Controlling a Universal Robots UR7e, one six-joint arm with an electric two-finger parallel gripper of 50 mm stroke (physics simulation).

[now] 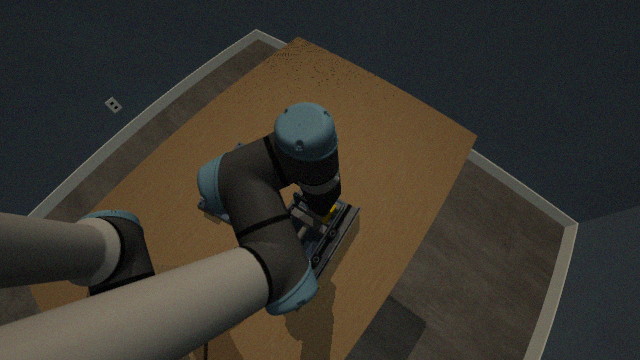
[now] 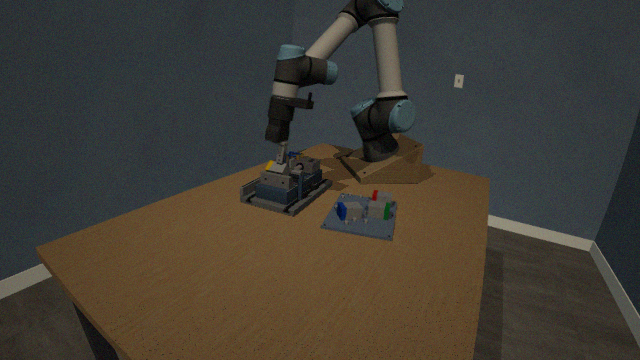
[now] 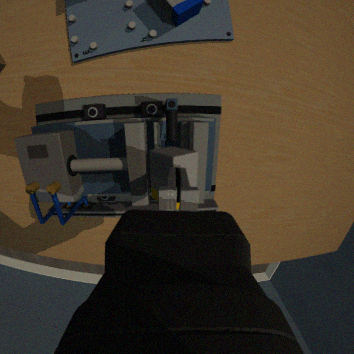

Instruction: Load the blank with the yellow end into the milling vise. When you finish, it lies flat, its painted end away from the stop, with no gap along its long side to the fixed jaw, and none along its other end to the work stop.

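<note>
The blank with the yellow end (image 1: 329, 214) (image 2: 279, 168) (image 3: 162, 162) sits between the jaws of the vise (image 2: 274, 193) (image 3: 102, 131), tilted about its long side, with one long edge up. It stands above the fixed jaw (image 2: 276, 179) (image 3: 201, 131). The moving jaw (image 3: 135, 160) is on its other side. Its yellow end points away from the work stop (image 2: 300, 186) (image 3: 171, 122); whether its grey end touches the stop is unclear. My gripper (image 2: 281, 160) (image 3: 176, 177) is shut and empty, its fingertips at the blank's upper part near the yellow end, partly hiding it.
A blue-grey pegged plate (image 2: 357, 229) (image 3: 107, 44) lies beside the vise. It holds blanks with a blue end (image 2: 353, 210) (image 3: 188, 11), a green end (image 2: 377, 209) and a red end (image 2: 384, 196). Blue handles with yellow tips (image 2: 293, 155) (image 3: 61, 214) stand by the vise's screw block (image 3: 47, 160).
</note>
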